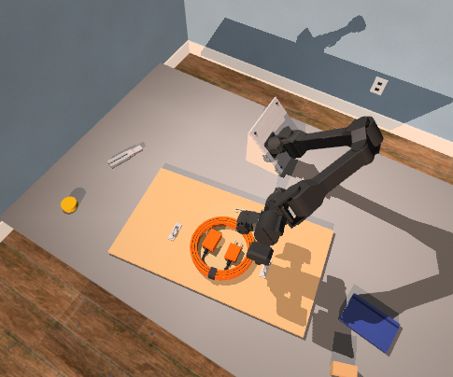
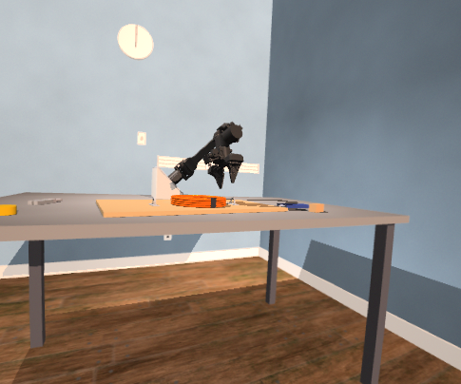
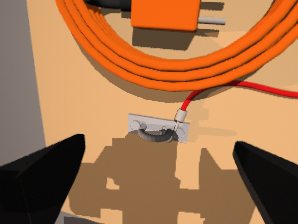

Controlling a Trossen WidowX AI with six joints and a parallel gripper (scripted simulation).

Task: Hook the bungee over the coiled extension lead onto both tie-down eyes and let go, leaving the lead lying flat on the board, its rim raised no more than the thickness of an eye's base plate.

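The wooden board is 10 mm ahead of my hand, 130 mm to the right of it and 110 mm below it. From my hand the other things lie so: grey tool 110 mm behind, 600 mm to the right, 110 mm below; then coiled extension lead 40 mm ahead, 120 mm to the right, 90 mm below; then small wooden block 170 mm ahead, 320 mm to the left, 100 mm below.
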